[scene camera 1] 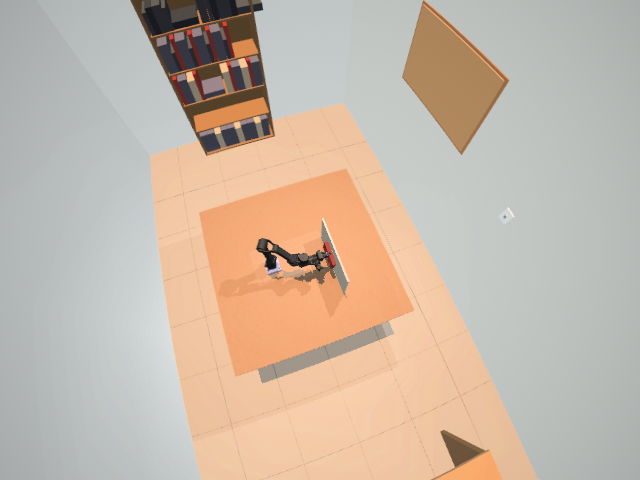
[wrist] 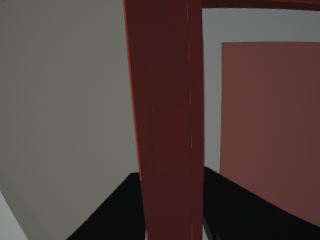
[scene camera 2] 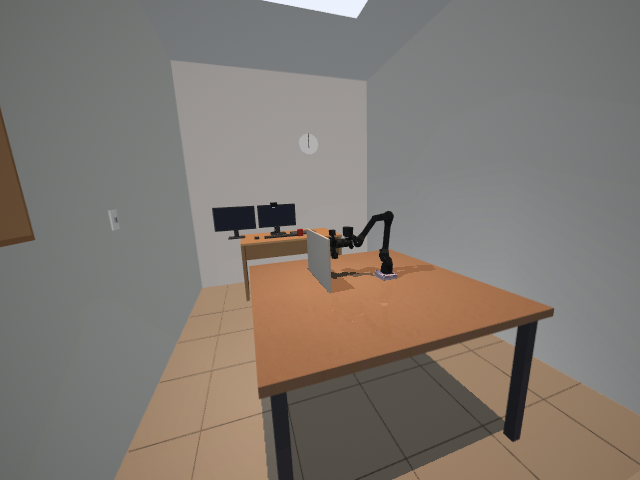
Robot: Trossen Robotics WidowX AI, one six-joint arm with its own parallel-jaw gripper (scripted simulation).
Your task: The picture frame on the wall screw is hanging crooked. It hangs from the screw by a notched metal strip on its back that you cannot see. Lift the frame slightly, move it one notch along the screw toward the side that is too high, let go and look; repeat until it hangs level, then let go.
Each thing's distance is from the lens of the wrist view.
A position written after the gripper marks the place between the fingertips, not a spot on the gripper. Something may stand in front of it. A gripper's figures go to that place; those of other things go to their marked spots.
gripper (wrist: pixel 169 180): 10 cm
red picture frame (wrist: pixel 227 92): 10 cm
